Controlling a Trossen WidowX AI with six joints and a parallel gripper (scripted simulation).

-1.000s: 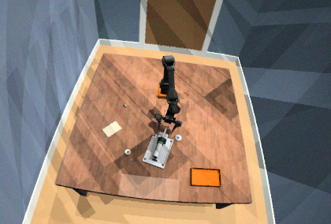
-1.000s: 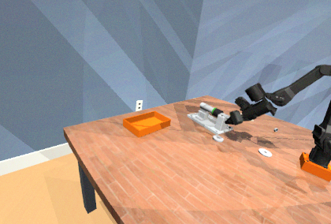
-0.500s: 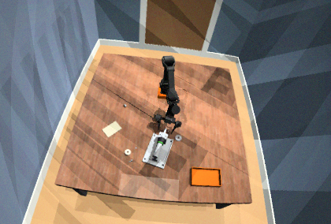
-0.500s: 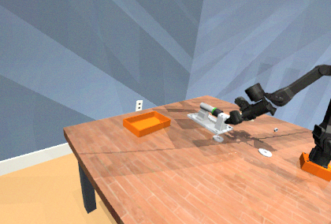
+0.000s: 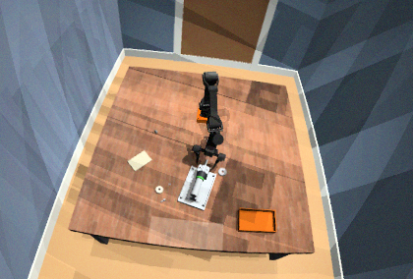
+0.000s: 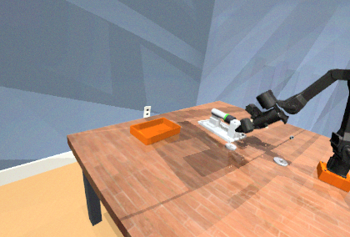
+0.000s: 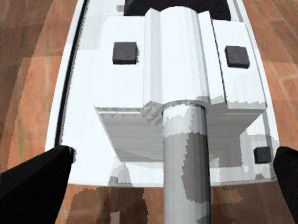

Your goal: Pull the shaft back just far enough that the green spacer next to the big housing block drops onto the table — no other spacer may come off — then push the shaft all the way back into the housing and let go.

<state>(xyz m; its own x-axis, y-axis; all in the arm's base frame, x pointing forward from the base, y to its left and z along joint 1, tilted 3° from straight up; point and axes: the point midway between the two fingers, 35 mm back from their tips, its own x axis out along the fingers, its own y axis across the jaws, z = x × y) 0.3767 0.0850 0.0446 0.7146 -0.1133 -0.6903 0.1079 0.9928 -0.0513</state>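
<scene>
Now: the grey shaft 6 cm ahead of my gripper tip, 2 cm above it and 1 cm to the right of it. Also, from my gripper tip: green spacer: 9 cm ahead, 2 cm above, 1 cm to the right; grey washer: 11 cm to the left, 5 cm below, 2 cm behind; small part: 23 cm ahead, 17 cm to the right, 5 cm below.
</scene>
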